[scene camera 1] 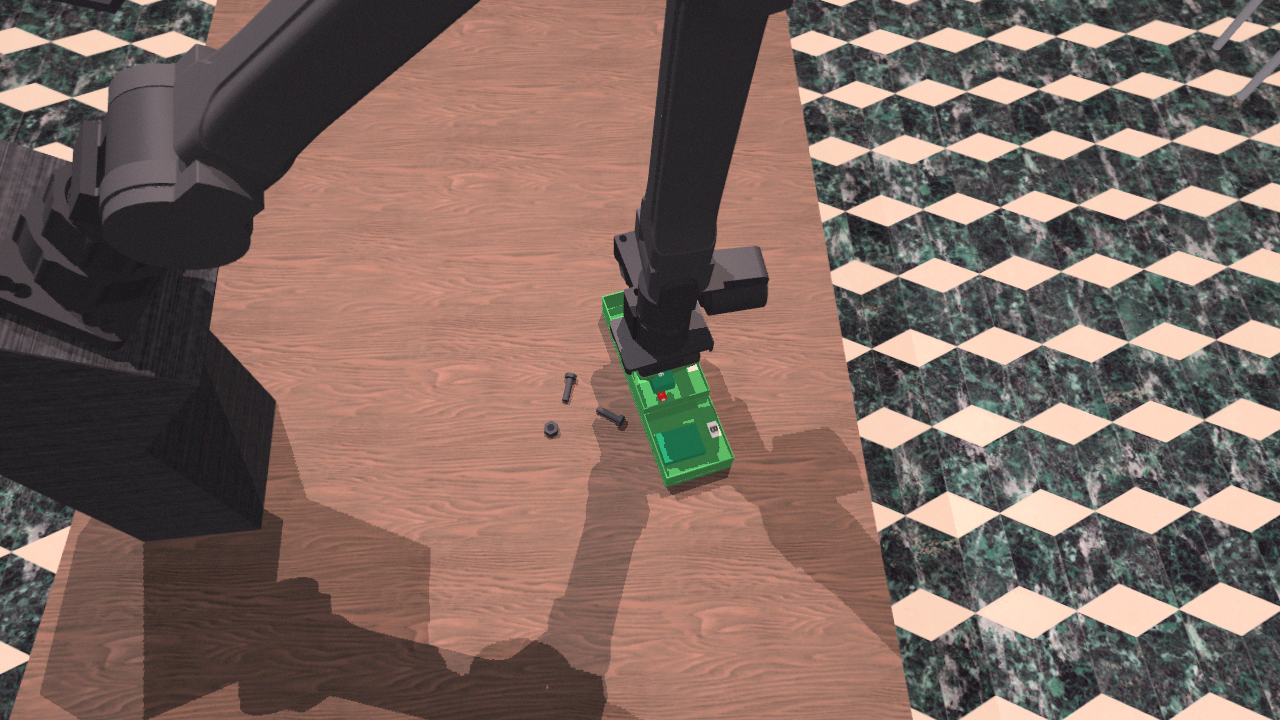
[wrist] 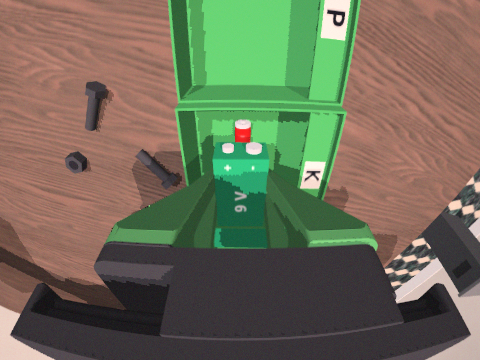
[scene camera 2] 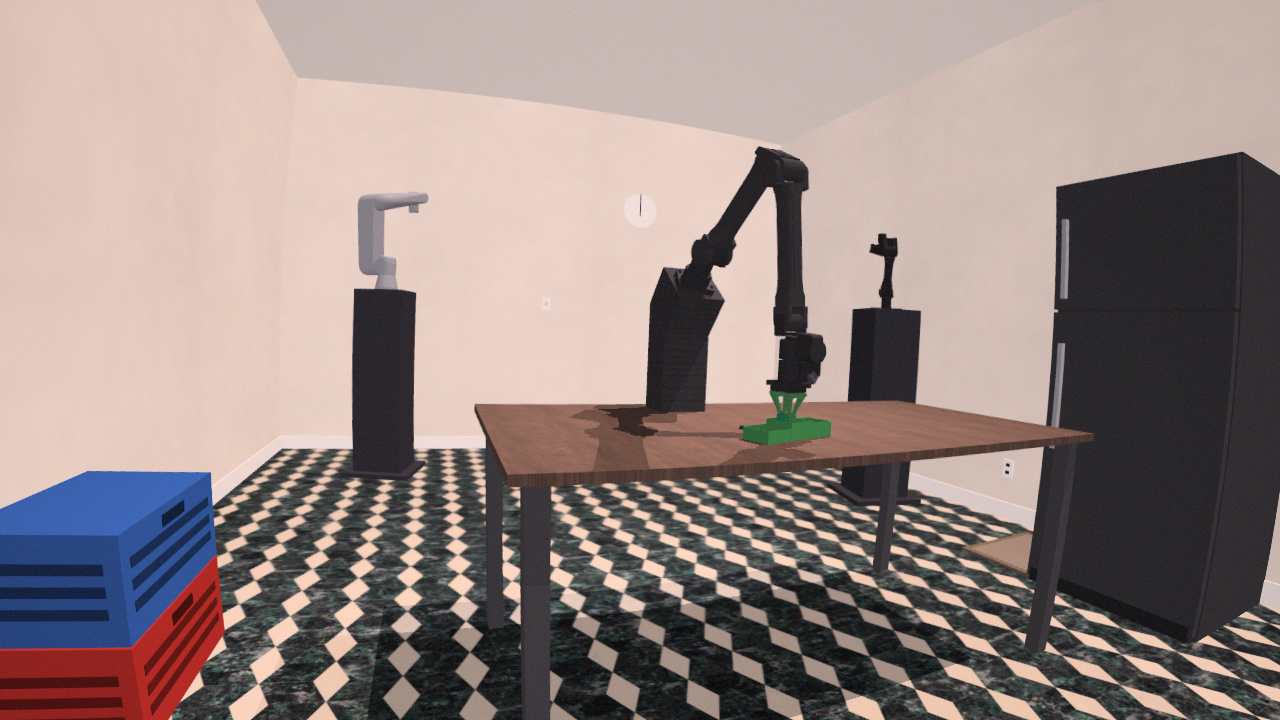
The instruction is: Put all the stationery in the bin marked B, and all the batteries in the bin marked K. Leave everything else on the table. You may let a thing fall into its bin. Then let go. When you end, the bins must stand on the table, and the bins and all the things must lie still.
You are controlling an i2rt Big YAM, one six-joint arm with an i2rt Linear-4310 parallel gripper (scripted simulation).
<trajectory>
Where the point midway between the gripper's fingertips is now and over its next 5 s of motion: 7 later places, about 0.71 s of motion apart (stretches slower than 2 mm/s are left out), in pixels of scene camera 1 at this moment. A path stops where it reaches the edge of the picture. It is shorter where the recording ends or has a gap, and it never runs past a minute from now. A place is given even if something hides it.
My gripper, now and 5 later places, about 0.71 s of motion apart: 657, 373; 657, 378; 661, 373; 666, 360; 662, 344; 666, 310
</trajectory>
